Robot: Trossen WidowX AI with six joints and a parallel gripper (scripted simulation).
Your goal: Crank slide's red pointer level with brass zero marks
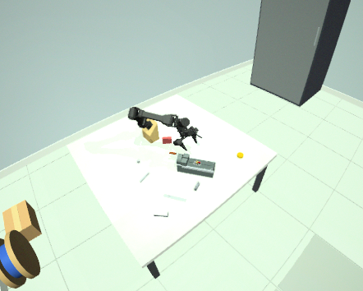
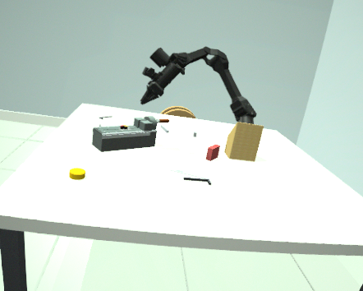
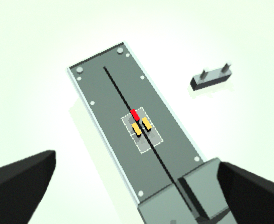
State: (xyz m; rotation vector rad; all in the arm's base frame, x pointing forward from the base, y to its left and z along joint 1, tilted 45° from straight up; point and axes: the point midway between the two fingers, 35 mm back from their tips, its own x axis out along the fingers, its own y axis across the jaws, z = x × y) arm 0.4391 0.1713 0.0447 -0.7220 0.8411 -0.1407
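My gripper tip is now 100 mm to the left of the orange crank handle, 100 mm past it and 80 mm above it. The rest, counted from my gripper tip: yellow disc (370 mm to the left, 180 mm below, 130 mm ahead); black hex key (280 mm behind, 250 mm to the left, 190 mm below); red pointer (110 mm below, 60 mm ahead, 20 mm to the left).
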